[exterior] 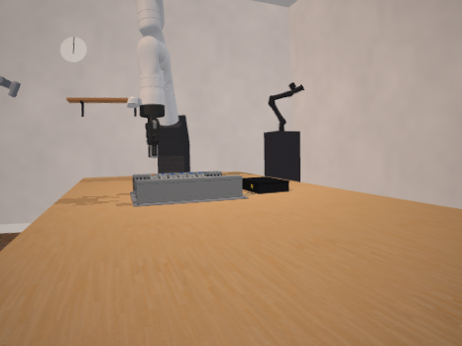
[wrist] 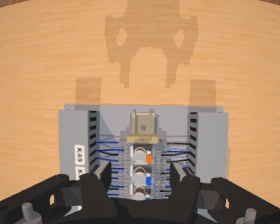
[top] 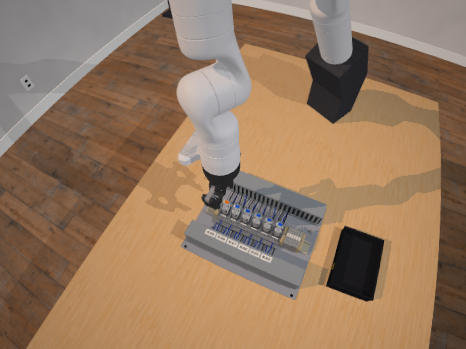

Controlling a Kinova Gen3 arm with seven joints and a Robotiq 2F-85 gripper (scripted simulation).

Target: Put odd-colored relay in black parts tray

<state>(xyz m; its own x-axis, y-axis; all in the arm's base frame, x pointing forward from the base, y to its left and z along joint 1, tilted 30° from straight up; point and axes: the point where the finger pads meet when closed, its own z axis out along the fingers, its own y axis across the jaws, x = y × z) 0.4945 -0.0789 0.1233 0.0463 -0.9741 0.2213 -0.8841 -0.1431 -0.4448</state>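
My gripper is now 9 cm above the relay. Also, from my hand: black parts tray (3 cm behind, 37 cm to the left, 12 cm below).
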